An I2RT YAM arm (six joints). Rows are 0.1 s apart.
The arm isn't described. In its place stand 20 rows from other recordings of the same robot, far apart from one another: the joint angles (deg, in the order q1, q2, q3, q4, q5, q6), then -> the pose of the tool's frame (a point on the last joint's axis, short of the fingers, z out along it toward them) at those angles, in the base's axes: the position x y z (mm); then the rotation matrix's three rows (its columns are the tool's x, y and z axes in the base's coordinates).
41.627, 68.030, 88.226, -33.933, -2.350, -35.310 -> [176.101 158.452 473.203], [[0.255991 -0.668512 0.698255], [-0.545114 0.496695 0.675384], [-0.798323 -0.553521 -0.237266]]
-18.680, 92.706, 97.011, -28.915, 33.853, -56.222 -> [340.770 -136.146 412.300], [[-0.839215 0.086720 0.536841], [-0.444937 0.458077 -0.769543], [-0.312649 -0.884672 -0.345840]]
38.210, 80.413, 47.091, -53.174, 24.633, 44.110 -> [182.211 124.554 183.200], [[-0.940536 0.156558 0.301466], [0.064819 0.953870 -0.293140], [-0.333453 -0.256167 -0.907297]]
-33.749, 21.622, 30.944, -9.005, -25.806, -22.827 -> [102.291 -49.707 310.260], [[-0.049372 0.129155 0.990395], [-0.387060 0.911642 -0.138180], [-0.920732 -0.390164 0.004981]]
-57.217, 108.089, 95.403, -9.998, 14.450, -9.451 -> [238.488 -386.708 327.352], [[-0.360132 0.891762 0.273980], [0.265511 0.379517 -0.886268], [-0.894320 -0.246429 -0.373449]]
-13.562, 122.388, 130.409, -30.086, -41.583, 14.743 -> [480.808 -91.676 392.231], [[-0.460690 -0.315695 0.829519], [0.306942 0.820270 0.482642], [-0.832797 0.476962 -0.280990]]
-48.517, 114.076, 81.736, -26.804, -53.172, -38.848 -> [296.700 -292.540 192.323], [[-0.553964 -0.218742 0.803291], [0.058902 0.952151 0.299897], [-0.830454 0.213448 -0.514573]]
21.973, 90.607, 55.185, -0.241, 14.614, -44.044 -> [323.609 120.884 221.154], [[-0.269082 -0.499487 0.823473], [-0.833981 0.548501 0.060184], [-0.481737 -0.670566 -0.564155]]
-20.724, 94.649, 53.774, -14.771, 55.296, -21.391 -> [288.107 -140.296 183.847], [[-0.950697 0.309974 0.009576], [0.137673 0.449513 -0.882601], [-0.277888 -0.837767 -0.470026]]
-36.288, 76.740, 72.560, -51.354, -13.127, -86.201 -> [222.149 -153.083 322.852], [[-0.515773 -0.631775 0.578653], [-0.826834 0.543932 -0.143120], [-0.224328 -0.552267 -0.802918]]
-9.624, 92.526, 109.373, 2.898, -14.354, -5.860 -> [347.377 -49.952 542.325], [[0.338291 -0.033727 0.940437], [-0.157686 0.983196 0.091983], [-0.927736 -0.179411 0.327288]]
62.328, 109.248, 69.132, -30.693, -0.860, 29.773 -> [170.929 327.111 147.261], [[-0.821562 -0.552827 0.139350], [-0.497585 0.814598 0.298057], [-0.278288 0.175534 -0.944322]]
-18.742, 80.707, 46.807, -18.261, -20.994, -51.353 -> [269.222 -77.878 202.501], [[-0.538793 -0.526722 0.657469], [-0.587181 0.794428 0.155253], [-0.604087 -0.302404 -0.737313]]
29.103, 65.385, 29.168, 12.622, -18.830, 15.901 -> [205.720 127.667 214.055], [[-0.533282 -0.595463 0.600861], [-0.000075 0.710323 0.703876], [-0.845938 0.375319 -0.378847]]
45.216, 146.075, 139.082, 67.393, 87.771, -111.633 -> [396.327 348.829 356.111], [[-0.523342 0.451360 0.722763], [-0.578626 0.434422 -0.690268], [-0.625543 -0.779456 0.033818]]
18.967, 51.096, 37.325, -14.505, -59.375, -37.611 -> [167.442 89.941 275.255], [[0.183551 -0.972319 0.144584], [-0.265661 0.092544 0.959614], [-0.946432 -0.214549 -0.241321]]
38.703, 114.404, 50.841, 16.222, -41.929, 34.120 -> [266.046 243.649 87.352], [[-0.934268 -0.355737 -0.024389], [-0.213823 0.504195 0.836700], [-0.285348 0.786917 -0.547118]]
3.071, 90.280, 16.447, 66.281, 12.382, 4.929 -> [255.005 6.037 144.598], [[-0.117010 0.170621 0.978365], [0.077766 0.983681 -0.162247], [-0.990081 0.057099 -0.128369]]
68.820, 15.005, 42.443, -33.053, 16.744, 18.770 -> [32.095 54.446 337.419], [[-0.287452 -0.735973 0.612956], [0.110968 0.610065 0.784542], [-0.951345 0.293537 -0.093695]]
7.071, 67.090, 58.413, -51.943, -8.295, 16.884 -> [219.742 32.433 283.849], [[-0.883261 0.067383 0.464015], [0.180037 0.962499 0.202933], [-0.432940 0.262783 -0.862269]]
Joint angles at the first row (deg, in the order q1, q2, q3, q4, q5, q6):
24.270, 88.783, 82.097, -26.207, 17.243, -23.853
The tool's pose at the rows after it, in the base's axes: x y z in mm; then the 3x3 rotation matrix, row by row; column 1 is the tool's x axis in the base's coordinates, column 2 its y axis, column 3 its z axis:
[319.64 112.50 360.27], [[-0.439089 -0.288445 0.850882], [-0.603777 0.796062 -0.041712], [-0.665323 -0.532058 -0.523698]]
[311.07 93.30 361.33], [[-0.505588 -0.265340 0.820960], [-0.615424 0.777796 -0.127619], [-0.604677 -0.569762 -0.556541]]
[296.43 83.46 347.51], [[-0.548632 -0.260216 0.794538], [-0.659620 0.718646 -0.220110], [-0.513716 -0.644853 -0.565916]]
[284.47 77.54 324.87], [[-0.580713 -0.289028 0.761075], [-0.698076 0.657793 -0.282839], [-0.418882 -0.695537 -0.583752]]
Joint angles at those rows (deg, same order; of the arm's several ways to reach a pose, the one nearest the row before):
21.501, 85.911, 82.073, -30.163, 20.529, -25.341
19.145, 83.938, 81.573, -34.817, 22.942, -26.825
18.802, 80.722, 76.292, -35.288, 27.674, -30.359
18.798, 78.313, 70.000, -34.535, 30.864, -33.495

